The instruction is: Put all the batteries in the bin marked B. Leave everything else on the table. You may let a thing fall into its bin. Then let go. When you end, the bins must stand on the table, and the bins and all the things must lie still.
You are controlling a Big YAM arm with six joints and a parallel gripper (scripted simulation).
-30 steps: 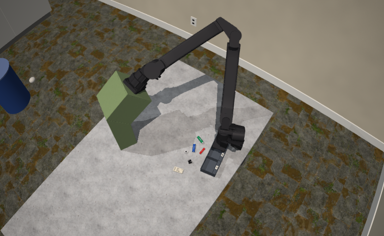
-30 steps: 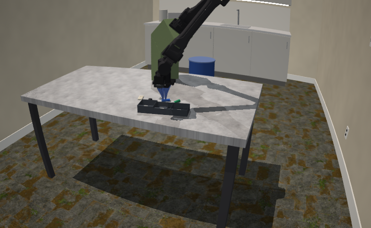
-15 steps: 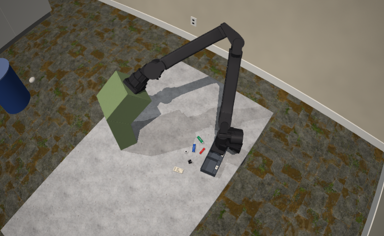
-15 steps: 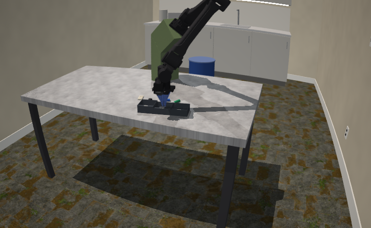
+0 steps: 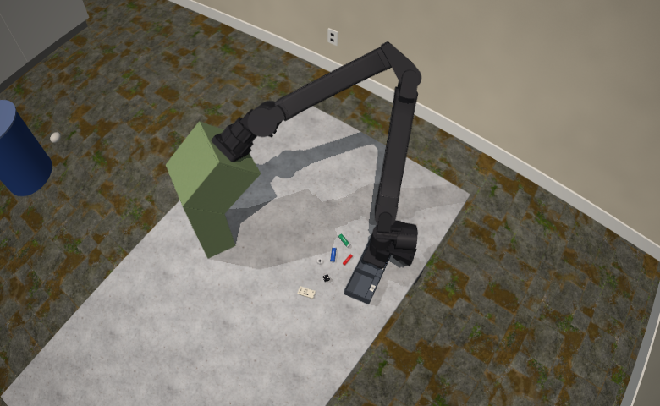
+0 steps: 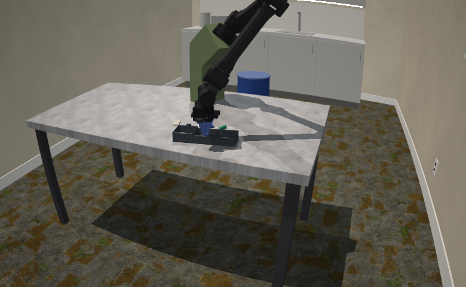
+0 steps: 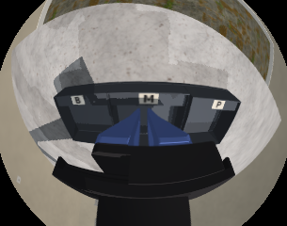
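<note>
The dark three-compartment bin lies 1 cm to the right of my hand, 1 cm below it and 1 cm behind it. Round my hand: green battery (13 cm behind, 2 cm below, 1 cm to the left); then red battery (8 cm behind, 4 cm to the right, 2 cm below); then blue battery (13 cm behind, 5 cm to the right, 2 cm below).
</note>
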